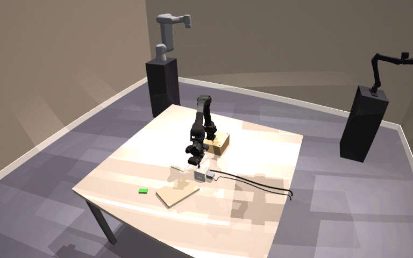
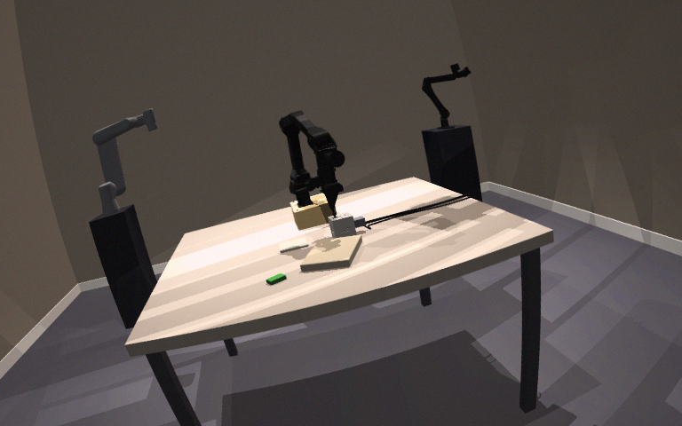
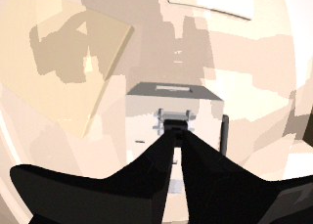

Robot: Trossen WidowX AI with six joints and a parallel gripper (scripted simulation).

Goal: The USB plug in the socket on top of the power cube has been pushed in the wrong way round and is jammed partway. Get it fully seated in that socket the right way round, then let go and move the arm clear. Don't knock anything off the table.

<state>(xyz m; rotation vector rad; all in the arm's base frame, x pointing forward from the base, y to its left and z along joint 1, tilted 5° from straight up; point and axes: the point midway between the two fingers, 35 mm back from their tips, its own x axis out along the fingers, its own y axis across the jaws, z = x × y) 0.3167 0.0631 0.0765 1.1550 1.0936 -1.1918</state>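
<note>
Now: gripper tip 2 cm above the dark USB plug. Round my gripper tip: thin white strip: 16 cm to the right, 10 cm below, 4 cm behind; then flat tan board: 18 cm ahead, 10 cm below, 6 cm to the right; then small green block: 28 cm ahead, 26 cm to the right, 10 cm below.
</note>
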